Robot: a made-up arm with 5 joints.
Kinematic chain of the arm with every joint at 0, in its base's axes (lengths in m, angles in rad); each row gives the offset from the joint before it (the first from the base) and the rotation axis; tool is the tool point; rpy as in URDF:
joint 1: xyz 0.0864 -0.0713 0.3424 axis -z
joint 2: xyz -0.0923 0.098 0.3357 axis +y
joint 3: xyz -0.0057 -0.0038 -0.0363 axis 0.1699 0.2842 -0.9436
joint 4: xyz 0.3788 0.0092 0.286 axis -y
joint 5: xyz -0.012 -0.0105 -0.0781 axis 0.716 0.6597 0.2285
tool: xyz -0.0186 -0.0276 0.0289 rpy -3.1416 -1.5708 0
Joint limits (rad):
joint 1: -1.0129..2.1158
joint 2: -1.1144..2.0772
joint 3: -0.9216..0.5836
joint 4: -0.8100..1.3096
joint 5: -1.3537..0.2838
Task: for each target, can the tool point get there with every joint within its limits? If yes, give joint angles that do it. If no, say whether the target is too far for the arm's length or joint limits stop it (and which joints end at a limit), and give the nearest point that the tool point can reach.
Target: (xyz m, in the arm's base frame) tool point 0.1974 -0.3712 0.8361
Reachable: yes | joints 1.5103 0.1080 -0.0671 0.7228 -0.0081
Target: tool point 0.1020 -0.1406 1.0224
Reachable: yes | joints 1.3553 -0.5840 0.1924 -0.3817 -0.1278
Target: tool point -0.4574 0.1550 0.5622
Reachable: no: joint limits stop it (at a limit: joint 1, joint 2, joint 3, joint 5) | nearest point -0.2606 0.1616 0.4088 | short by 0.250 m
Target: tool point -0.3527 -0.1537 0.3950
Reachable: no: joint limits stop it (at a limit: joint 1, joint 3, joint 4, joint 5) | nearest point -0.1878 -0.1625 0.4515 | short by 0.175 m
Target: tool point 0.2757 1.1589 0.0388
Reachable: no: too far | nearest point 0.1527 0.3598 0.3921 | short by 0.882 m
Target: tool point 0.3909 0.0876 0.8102
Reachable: yes | joints 0.2756 0.3563 -0.4931 -0.0845 -0.0015
